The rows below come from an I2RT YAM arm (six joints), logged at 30 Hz.
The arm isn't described. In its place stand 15 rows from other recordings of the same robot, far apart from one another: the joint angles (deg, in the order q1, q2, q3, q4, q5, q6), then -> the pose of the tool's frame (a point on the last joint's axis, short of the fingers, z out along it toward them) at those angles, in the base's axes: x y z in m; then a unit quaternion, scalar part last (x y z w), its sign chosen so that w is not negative.
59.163, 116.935, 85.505, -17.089, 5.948, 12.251 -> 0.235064, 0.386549, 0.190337, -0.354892, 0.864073, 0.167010, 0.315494
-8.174, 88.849, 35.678, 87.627, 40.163, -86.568 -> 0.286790, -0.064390, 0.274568, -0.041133, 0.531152, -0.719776, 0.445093
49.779, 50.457, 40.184, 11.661, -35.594, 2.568 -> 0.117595, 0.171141, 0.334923, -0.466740, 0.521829, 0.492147, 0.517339
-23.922, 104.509, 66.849, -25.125, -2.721, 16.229 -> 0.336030, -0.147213, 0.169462, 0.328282, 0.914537, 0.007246, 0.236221
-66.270, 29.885, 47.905, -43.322, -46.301, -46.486 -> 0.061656, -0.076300, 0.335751, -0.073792, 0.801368, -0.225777, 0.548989
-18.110, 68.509, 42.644, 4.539, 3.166, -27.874 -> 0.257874, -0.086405, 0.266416, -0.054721, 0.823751, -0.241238, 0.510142
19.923, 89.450, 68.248, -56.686, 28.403, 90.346 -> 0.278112, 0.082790, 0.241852, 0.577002, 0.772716, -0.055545, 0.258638
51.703, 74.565, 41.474, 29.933, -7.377, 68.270 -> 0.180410, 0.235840, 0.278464, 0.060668, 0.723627, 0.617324, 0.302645
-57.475, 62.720, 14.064, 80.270, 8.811, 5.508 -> 0.102324, -0.170603, 0.261069, 0.311217, 0.379658, -0.415013, 0.766008
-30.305, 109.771, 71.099, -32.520, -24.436, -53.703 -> 0.328926, -0.175189, 0.154964, -0.229375, 0.937173, 0.048285, 0.258385
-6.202, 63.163, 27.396, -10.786, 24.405, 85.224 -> 0.205055, -0.037079, 0.177291, 0.704614, 0.578005, 0.078675, 0.404030
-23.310, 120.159, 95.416, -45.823, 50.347, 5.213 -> 0.386292, -0.196288, 0.202505, 0.289333, 0.846862, -0.438064, 0.084914
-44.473, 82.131, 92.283, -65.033, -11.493, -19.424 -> 0.202691, -0.189056, 0.388195, 0.176224, 0.932590, -0.077841, 0.305224
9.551, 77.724, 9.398, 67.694, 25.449, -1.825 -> 0.215789, 0.020796, 0.164776, 0.085389, 0.705471, -0.110039, 0.694918
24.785, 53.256, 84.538, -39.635, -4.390, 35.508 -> 0.133791, 0.064780, 0.487636, 0.045727, 0.755203, 0.353134, 0.550340
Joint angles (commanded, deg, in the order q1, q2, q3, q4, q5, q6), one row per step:
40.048, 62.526, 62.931, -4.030, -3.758, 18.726
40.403, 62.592, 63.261, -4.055, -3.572, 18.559
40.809, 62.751, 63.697, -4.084, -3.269, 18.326
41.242, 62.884, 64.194, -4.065, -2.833, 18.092
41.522, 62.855, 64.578, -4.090, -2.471, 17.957
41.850, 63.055, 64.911, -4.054, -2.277, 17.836
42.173, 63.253, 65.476, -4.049, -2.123, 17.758
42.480, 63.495, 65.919, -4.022, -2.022, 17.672
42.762, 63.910, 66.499, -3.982, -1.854, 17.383
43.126, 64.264, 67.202, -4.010, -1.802, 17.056
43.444, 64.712, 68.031, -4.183, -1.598, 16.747
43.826, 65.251, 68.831, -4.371, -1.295, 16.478
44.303, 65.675, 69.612, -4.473, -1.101, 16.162
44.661, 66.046, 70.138, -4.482, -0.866, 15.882
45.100, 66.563, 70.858, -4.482, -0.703, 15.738
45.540, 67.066, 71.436, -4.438, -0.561, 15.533
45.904, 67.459, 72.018, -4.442, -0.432, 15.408
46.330, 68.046, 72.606, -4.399, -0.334, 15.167
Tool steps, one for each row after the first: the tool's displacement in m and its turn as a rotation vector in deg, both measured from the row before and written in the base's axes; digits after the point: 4 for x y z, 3 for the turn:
-0.0009, 0.0011, 0.0017, 0.026, -0.305, 0.180
-0.0008, 0.0015, 0.0020, -0.019, -0.361, 0.117
-0.0009, 0.0013, 0.0026, 0.067, -0.466, 0.010
-0.0011, 0.0004, 0.0024, 0.147, -0.396, -0.076
-0.0004, 0.0014, 0.0013, 0.020, -0.215, 0.139
-0.0006, 0.0013, 0.0027, 0.189, -0.334, 0.172
-0.0003, 0.0015, 0.0018, 0.090, -0.231, 0.209
0.0003, 0.0019, 0.0019, -0.070, -0.357, 0.122
-0.0003, 0.0019, 0.0028, -0.014, -0.466, 0.319
0.0001, 0.0019, 0.0029, -0.078, -0.372, 0.119
0.0003, 0.0024, 0.0023, -0.143, -0.246, 0.083
-0.0005, 0.0024, 0.0028, -0.047, -0.409, 0.287
-0.0001, 0.0020, 0.0016, -0.095, -0.305, 0.125
0.0000, 0.0027, 0.0022, 0.042, -0.247, 0.277
0.0000, 0.0028, 0.0015, -0.058, -0.231, 0.298
-0.0002, 0.0021, 0.0018, 0.046, -0.219, 0.235
0.0003, 0.0031, 0.0011, -0.134, -0.205, 0.327

